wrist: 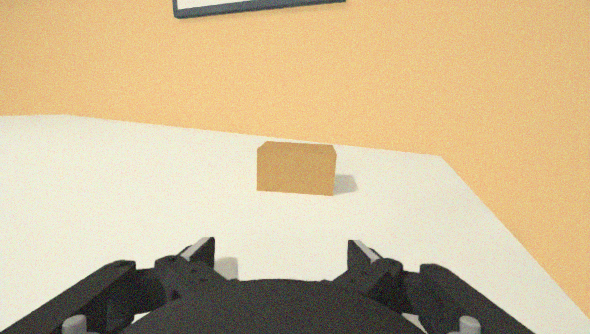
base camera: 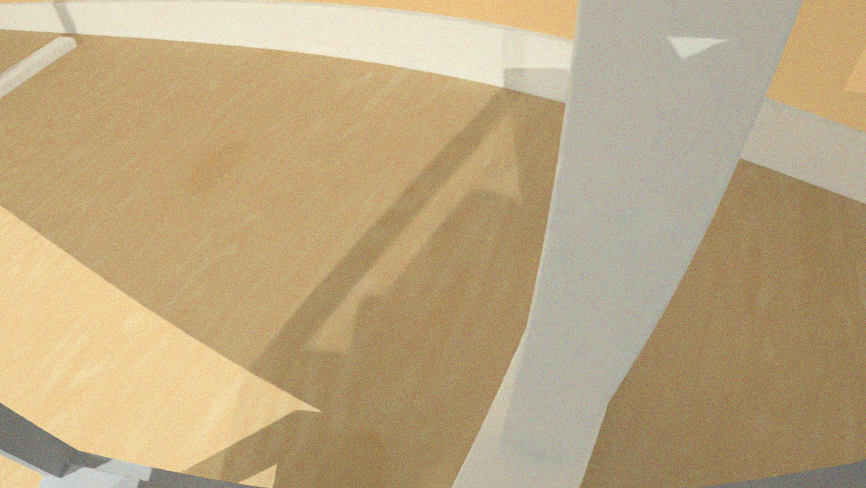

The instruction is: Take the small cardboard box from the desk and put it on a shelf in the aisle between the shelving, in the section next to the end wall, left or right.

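Frame: origin at the arm's base, x left, y back, z up, level; millimetres.
Where they show: gripper, fingertip midpoint: (wrist: 281, 253).
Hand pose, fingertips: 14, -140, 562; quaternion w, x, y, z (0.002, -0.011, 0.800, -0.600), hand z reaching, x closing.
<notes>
After its pixels a point has its place, as x, y, z.
The small cardboard box (wrist: 296, 169) @(3, -268, 583) stands upright on the white desk top (wrist: 125, 190) @(193, -257, 553) in the wrist view, near the desk's back edge by the wall. My gripper (wrist: 281, 253) @(14, -140, 562) is open, with its two fingertips wide apart and nothing between them. The box shows beyond the fingertips, roughly in line with the gap between them. The gripper and the box do not show in the base camera view. The shelving does not show in either view.
In the base camera view a broad grey-white upright panel (base camera: 642, 212) @(-47, -202, -142) stands close in front, right of centre. Behind it are a wooden floor (base camera: 212, 242) @(261, -411, -397), a white baseboard (base camera: 303, 39) @(254, -817, -371) and an orange wall. A dark-framed picture (wrist: 260, 9) @(110, -762, 901) hangs above the desk.
</notes>
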